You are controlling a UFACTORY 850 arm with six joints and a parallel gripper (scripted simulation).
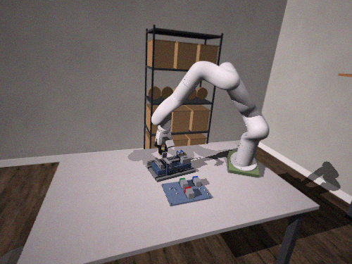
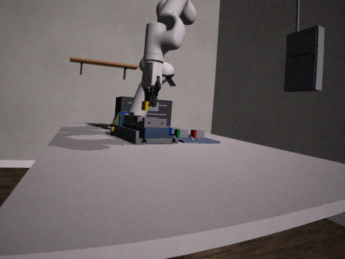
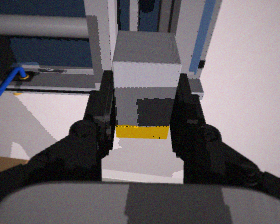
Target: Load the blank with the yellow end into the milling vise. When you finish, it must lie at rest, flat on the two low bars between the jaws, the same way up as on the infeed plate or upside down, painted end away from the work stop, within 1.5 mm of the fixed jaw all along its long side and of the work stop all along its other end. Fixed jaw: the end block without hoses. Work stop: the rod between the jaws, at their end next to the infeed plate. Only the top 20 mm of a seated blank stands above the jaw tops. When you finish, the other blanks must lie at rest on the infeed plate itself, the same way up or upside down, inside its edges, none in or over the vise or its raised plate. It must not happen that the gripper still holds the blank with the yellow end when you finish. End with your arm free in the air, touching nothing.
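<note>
My hand is 80 mm above the dark work-stop rod, 60 mm to the right of it and 10 mm past it. Also, from my hand: green-ended blank: 190 mm to the left, 140 mm below, 90 mm behind; red-ended blank: 290 mm to the left, 140 mm below, 90 mm behind; blue-ended blank: 190 mm to the left, 180 mm behind, 140 mm below.
</note>
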